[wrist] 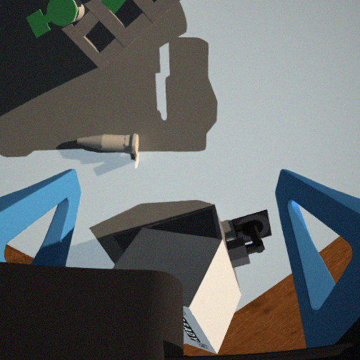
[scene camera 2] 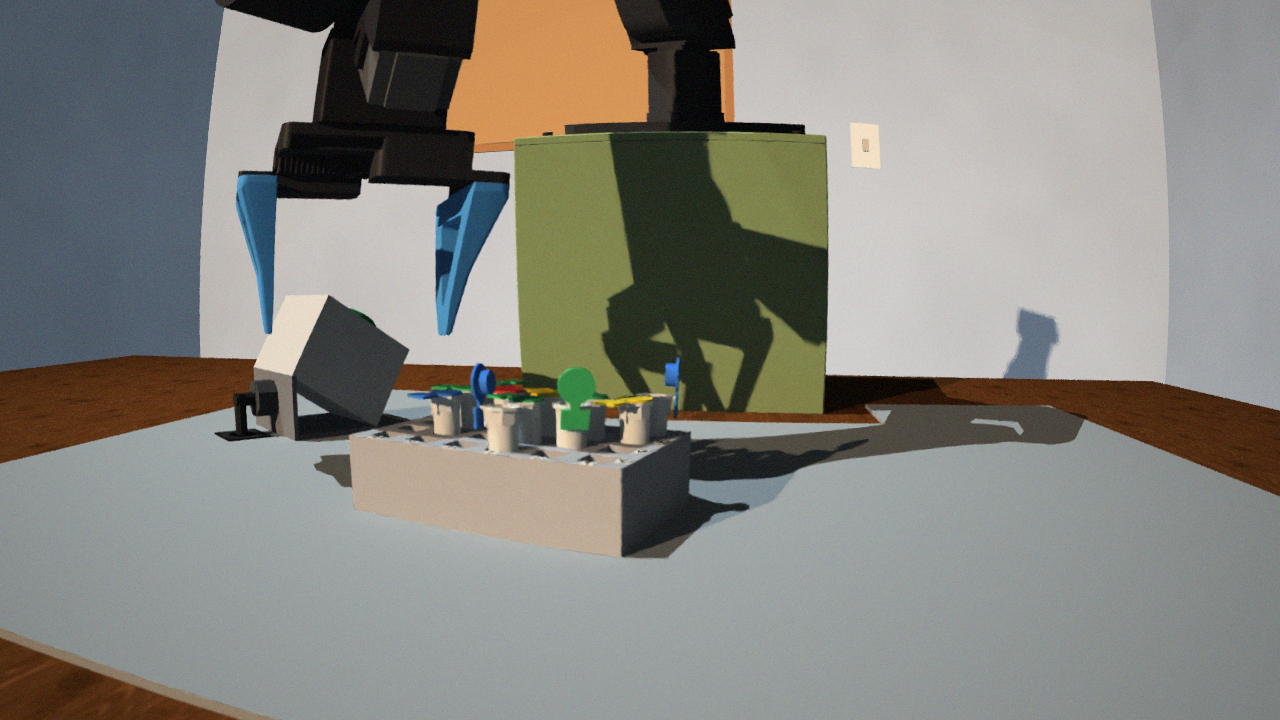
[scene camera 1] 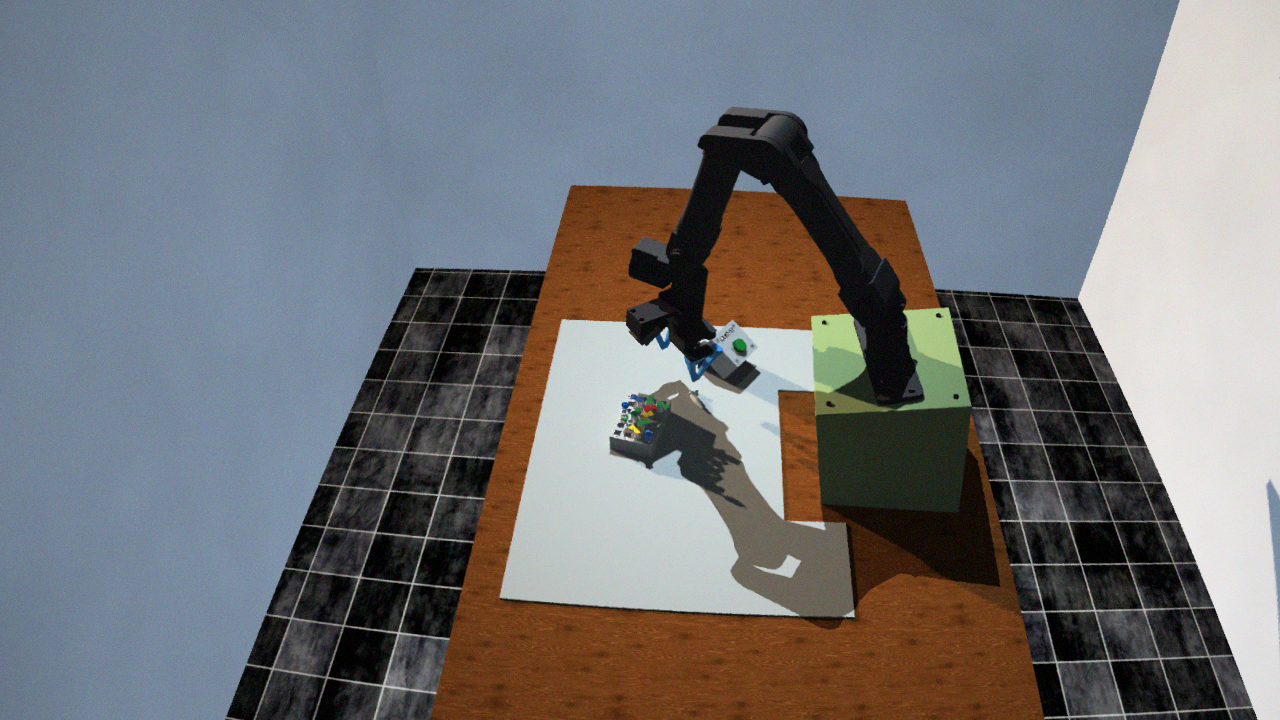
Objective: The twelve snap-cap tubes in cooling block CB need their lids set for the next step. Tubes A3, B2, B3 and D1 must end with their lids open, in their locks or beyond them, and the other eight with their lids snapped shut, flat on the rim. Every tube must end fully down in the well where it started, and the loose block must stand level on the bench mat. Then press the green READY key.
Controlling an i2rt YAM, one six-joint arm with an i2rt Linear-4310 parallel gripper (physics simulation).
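Places are measured from the arm's base along level axes (x ahead, y left, z up), in metres.
Where they show: gripper, fingertip midpoint: (scene camera 2: 356, 334) (scene camera 1: 679, 364); arm's base, link origin: (scene camera 2: 685, 133) (scene camera 1: 886, 357).
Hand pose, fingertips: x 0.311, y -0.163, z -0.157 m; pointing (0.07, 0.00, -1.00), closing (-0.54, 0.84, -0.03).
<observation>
Things, the pixels of their top centre, and the offset from my fingertips. "pt": a spot on its surface instead. Level surfaces: height alone.
- cooling block, top centre: (scene camera 2: 517, 434) (scene camera 1: 640, 417) 0.098 m left, 0.070 m ahead, 0.034 m down
- green lid, top centre: (scene camera 2: 576, 367) 0.124 m left, 0.097 m ahead, 0.005 m down
- blue lid, top centre: (scene camera 2: 485, 369) 0.092 m left, 0.096 m ahead, 0.007 m down
- yellow lid, surface spot: (scene camera 2: 623, 401) pt 0.139 m left, 0.085 m ahead, 0.018 m down
- tilted grey READY box, surface spot: (scene camera 2: 349, 362) pt 0.035 m right, 0.069 m back, 0.021 m down
- bench mat, surface height: 0.064 m down
My gripper (scene camera 1: 680, 360) (scene camera 2: 356, 333) (wrist: 177, 180) is open and empty, above the bench mat beside the READY box. The cooling block (scene camera 1: 633, 445) (scene camera 2: 492, 488) (wrist: 112, 30) stands level on the mat, with several tubes in its wells. In scene camera 2, a green lid (scene camera 2: 575, 385) and a blue lid (scene camera 2: 483, 383) stand upright; a yellow lid (scene camera 2: 623, 401) lies about level. Well labels cannot be read. A pale tube (wrist: 107, 142) lies on its side on the mat between block and box. The green READY key (scene camera 1: 739, 345) (scene camera 2: 363, 317) sits on the box's sloped face; the wrist view hides it.
The tilted grey READY box (scene camera 2: 349, 362) (wrist: 170, 255) stands on the bench mat (scene camera 1: 581, 537) (scene camera 2: 805, 608) (wrist: 275, 100), with a black knob and bracket (scene camera 2: 246, 411) (wrist: 255, 227) at its side. The green pedestal (scene camera 1: 890, 456) (scene camera 2: 568, 223) carries the arm's base.
</observation>
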